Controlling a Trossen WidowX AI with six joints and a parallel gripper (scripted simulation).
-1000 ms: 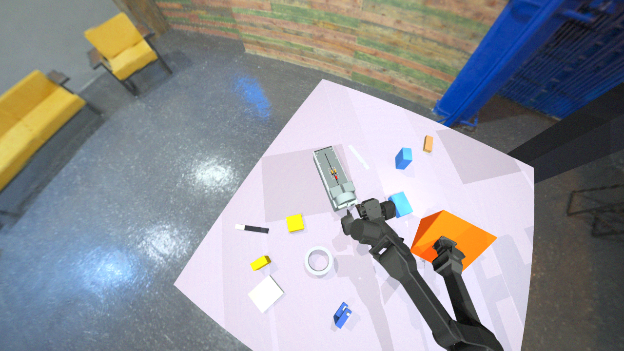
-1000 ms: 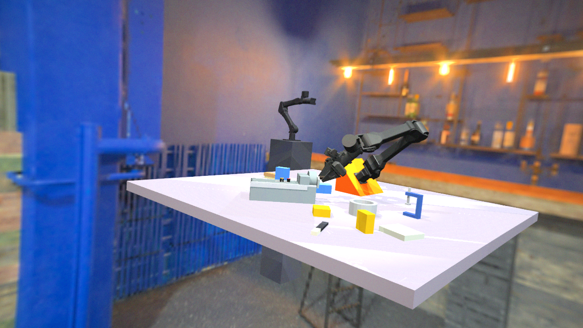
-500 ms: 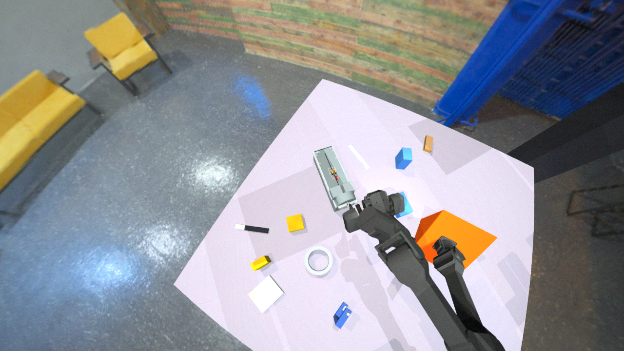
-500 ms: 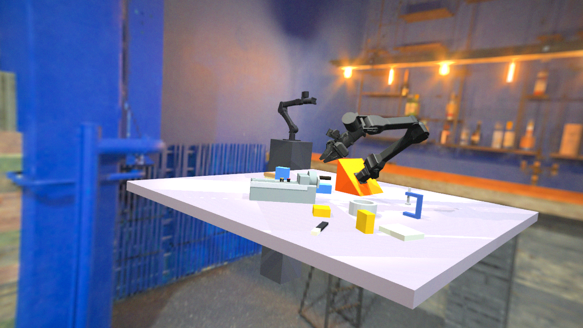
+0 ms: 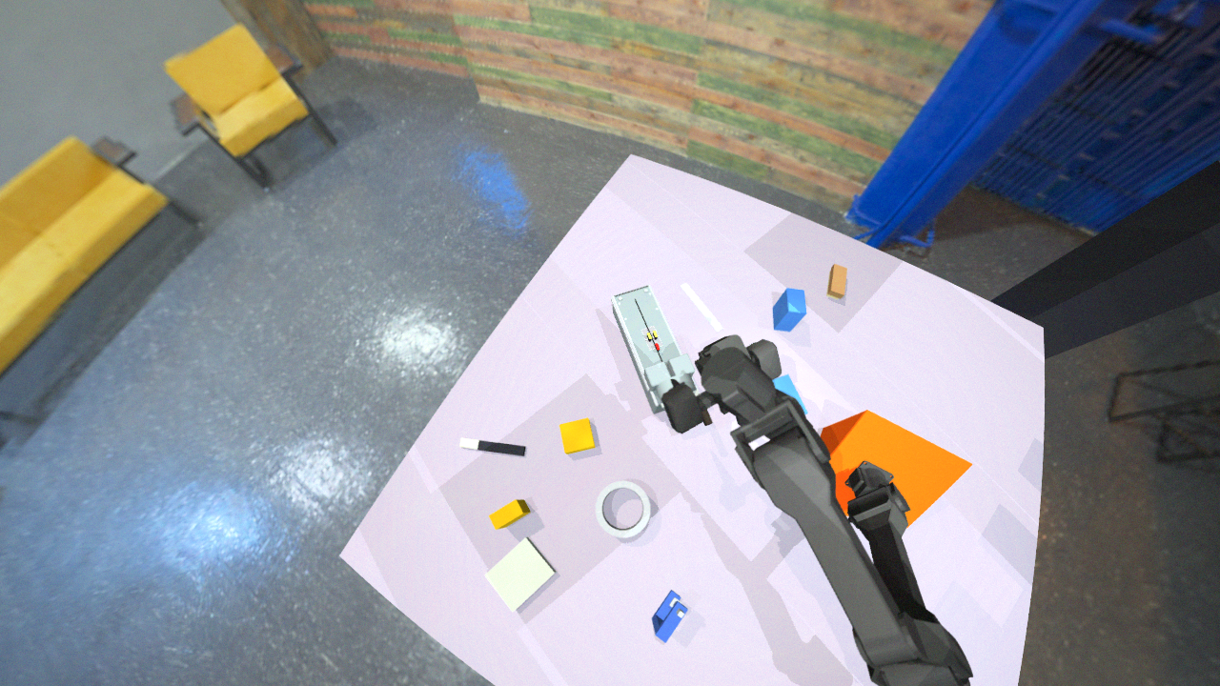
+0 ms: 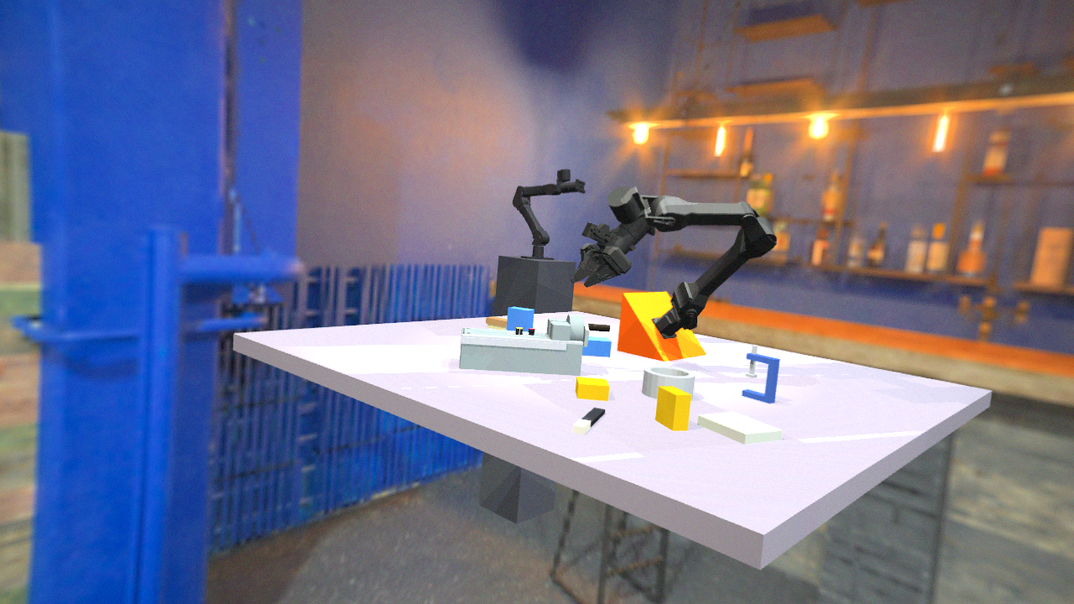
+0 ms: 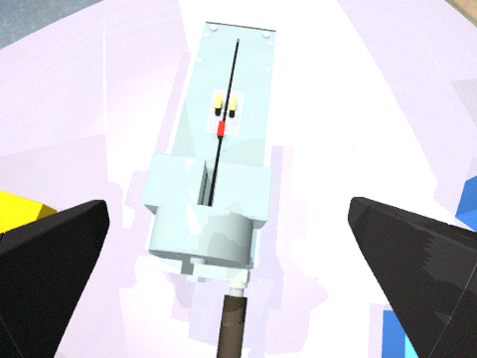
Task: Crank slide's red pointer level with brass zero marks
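Right now my gripper tip is 10 cm above the brown crank handle, 5 cm past it and 3 cm to the right of it. Also, from my gripper tip: metal strip: 23 cm to the right, 19 cm below, 5 cm ahead; blue clamp: 37 cm to the left, 16 cm behind, 14 cm below; red pointer: 11 cm below, 9 cm ahead, 5 cm to the right.
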